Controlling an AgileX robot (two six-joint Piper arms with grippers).
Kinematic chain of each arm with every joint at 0, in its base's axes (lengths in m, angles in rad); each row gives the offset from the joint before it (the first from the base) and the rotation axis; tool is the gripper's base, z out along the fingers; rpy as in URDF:
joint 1: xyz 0 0 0.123 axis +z
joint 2: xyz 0 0 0 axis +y
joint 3: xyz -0.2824 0 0.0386 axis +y
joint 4: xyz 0.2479 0 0.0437 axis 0.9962 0 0.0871
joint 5: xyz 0 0 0 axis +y
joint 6: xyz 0.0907 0 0.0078 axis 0.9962 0 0.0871
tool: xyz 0 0 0 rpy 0 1.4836 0
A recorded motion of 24 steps. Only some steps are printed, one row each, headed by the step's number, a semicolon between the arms.
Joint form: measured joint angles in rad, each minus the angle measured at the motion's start. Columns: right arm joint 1, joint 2, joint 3, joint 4, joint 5, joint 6; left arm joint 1, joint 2, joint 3, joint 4, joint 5, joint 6.
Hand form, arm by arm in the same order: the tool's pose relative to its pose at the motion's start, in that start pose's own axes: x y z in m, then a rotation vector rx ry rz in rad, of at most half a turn. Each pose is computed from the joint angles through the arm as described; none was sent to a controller.
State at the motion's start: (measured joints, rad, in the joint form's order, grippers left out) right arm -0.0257 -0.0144 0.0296 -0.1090 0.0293 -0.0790; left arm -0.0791 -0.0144 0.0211 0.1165 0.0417 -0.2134
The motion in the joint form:
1: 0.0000 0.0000 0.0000 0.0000 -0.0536 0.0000; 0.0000 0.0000 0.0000 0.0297 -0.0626 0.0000
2: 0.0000 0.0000 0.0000 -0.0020 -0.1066 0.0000; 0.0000 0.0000 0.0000 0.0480 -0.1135 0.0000
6: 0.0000 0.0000 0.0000 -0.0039 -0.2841 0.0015; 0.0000 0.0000 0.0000 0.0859 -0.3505 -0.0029
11: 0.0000 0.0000 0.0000 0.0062 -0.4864 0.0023; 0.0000 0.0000 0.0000 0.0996 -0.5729 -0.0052
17: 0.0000 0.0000 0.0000 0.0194 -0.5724 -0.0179; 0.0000 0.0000 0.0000 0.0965 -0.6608 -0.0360
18: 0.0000 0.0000 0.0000 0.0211 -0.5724 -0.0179; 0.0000 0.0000 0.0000 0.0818 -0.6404 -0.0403
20: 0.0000 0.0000 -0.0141 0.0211 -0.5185 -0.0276; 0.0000 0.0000 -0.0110 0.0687 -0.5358 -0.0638
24: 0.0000 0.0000 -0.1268 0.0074 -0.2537 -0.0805; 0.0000 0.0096 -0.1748 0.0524 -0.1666 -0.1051
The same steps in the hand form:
1: -0.0049 -0.0004 -0.0001 0.0042 -0.0534 0.0000; -0.0056 -0.0013 -0.0002 0.0130 -0.0612 0.0297
2: -0.0097 -0.0008 -0.0005 0.0084 -0.1063 -0.0020; -0.0100 -0.0025 -0.0006 0.0247 -0.1108 0.0480
6: -0.0254 -0.0019 -0.0036 0.0218 -0.2833 -0.0024; -0.0300 -0.0089 -0.0055 0.0859 -0.3398 0.0827
11: -0.0424 -0.0036 -0.0105 0.0392 -0.4848 0.0084; -0.0471 -0.0149 -0.0145 0.1466 -0.5539 0.0929
17: -0.0491 -0.0048 -0.0144 0.0553 -0.5697 0.0016; -0.0533 -0.0168 -0.0191 0.1786 -0.6361 0.0595
18: -0.0491 -0.0049 -0.0144 0.0557 -0.5697 0.0033; -0.0521 -0.0156 -0.0180 0.1703 -0.6172 0.0411
20: -0.0495 -0.0053 -0.0130 0.0556 -0.5296 -0.0065; -0.0483 -0.0131 -0.0136 0.1462 -0.5266 0.0060
24: -0.0644 -0.0099 -0.0122 0.0592 -0.3755 -0.0734; -0.0722 -0.0093 -0.0132 0.0661 -0.3241 -0.0507

